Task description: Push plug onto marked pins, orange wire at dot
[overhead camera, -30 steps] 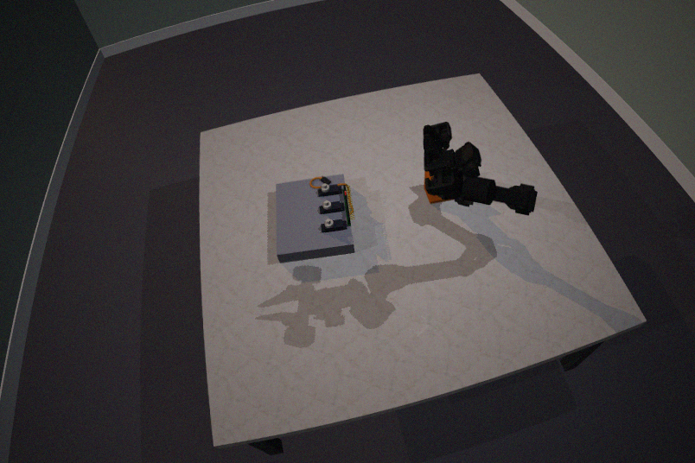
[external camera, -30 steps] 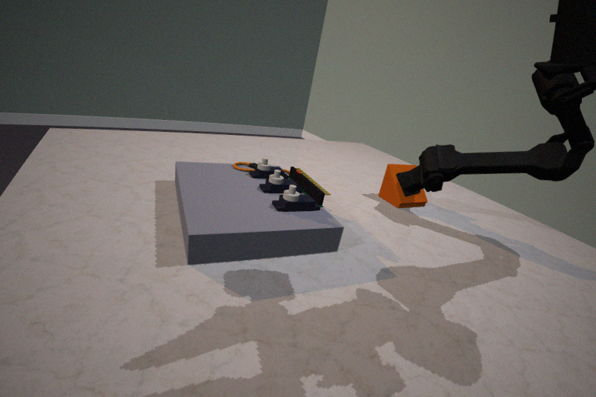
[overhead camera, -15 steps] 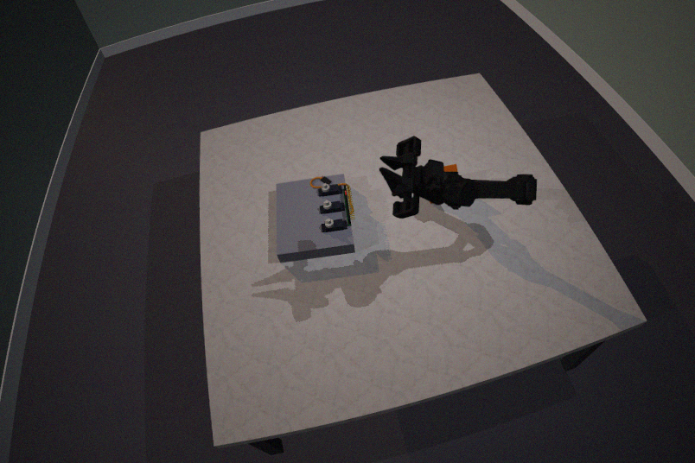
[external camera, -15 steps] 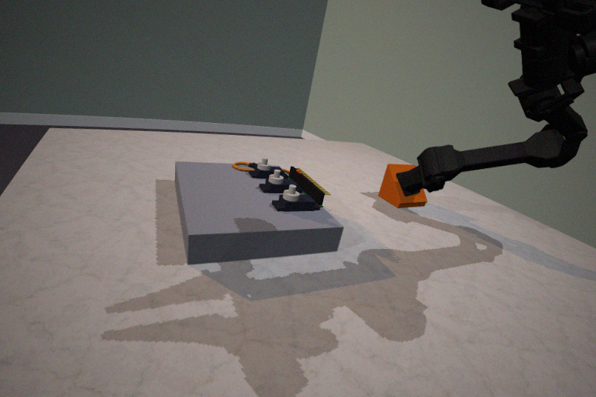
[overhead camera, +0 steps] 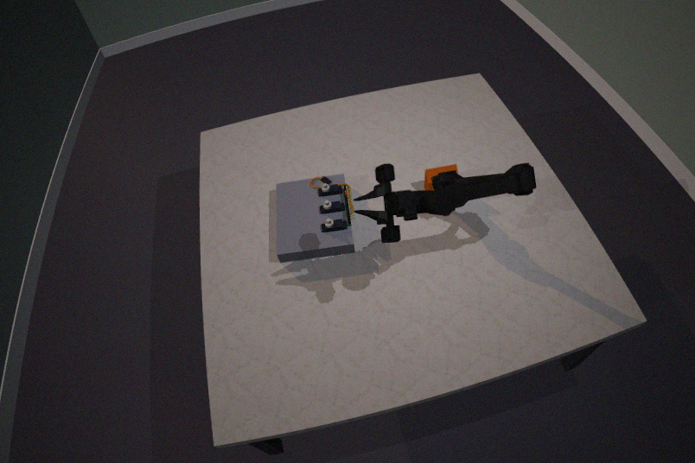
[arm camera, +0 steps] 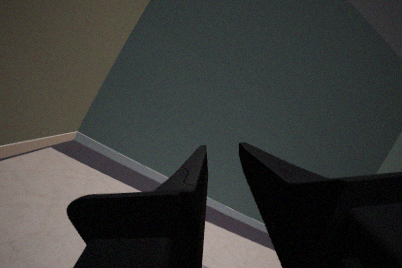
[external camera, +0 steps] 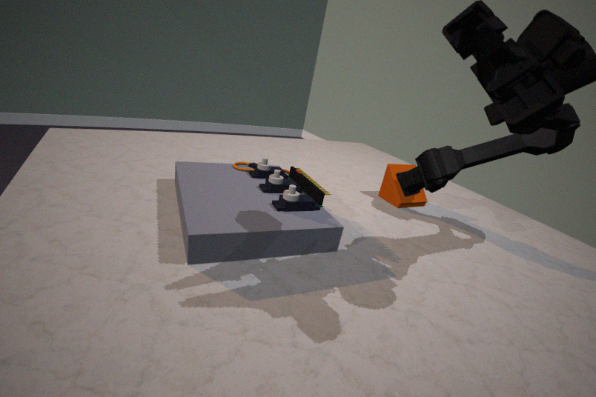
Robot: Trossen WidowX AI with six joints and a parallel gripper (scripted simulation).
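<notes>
The red band lies 29 cm to the right of my gripper tip, 28 cm below it and 4 cm behind it. Round my gripper tip: grey holder (33 cm below, 28 cm to the right, 13 cm ahead); dark strip (29 cm below, 25 cm to the right, 3 cm behind).
</notes>
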